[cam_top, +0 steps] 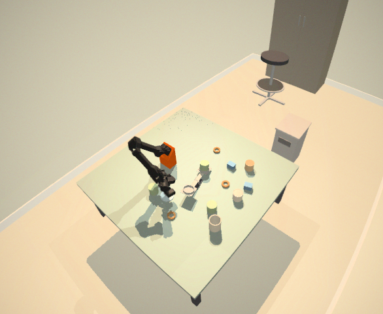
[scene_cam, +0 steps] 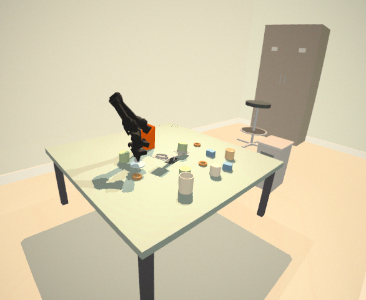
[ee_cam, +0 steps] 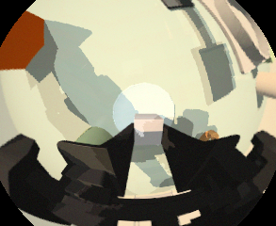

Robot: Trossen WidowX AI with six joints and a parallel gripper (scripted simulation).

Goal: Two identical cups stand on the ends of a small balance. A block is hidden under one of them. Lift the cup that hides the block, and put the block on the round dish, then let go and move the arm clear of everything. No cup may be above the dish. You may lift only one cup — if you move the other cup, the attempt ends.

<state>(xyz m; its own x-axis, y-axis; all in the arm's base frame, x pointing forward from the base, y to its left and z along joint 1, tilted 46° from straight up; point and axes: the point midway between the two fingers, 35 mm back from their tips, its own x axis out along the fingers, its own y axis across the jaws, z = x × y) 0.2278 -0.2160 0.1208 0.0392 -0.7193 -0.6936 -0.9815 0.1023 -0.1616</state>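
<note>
Now: the round pale blue dish 3 cm below my gripper tip. From my gripper tip the other things lie so: tall beige cup: 43 cm ahead, 4 cm to the left, 1 cm above; then balance beam: 23 cm to the left, 9 cm ahead, 1 cm above; then cream cup: 42 cm ahead, 33 cm to the left.
</note>
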